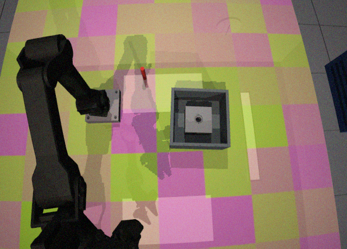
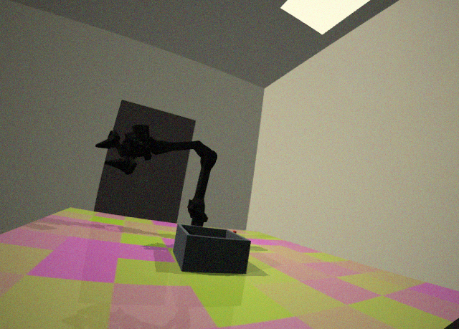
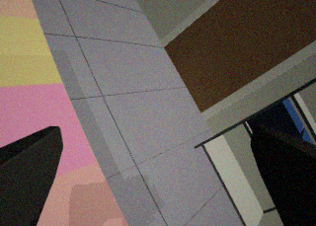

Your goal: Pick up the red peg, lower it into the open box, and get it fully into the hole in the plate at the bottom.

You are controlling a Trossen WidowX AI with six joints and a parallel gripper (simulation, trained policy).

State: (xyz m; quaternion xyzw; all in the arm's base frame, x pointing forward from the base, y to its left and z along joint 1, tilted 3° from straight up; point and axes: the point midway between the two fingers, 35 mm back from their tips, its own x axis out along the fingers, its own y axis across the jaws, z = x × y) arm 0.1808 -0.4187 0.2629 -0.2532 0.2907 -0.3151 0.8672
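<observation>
The red peg lies 7 cm behind my gripper tip, 57 cm to the left of it and 25 cm below it. From my gripper tip the other things lie so: light grey plate (14 cm ahead, 41 cm to the left, 24 cm below); then dark grey box (14 cm ahead, 41 cm to the left, 26 cm below).
</observation>
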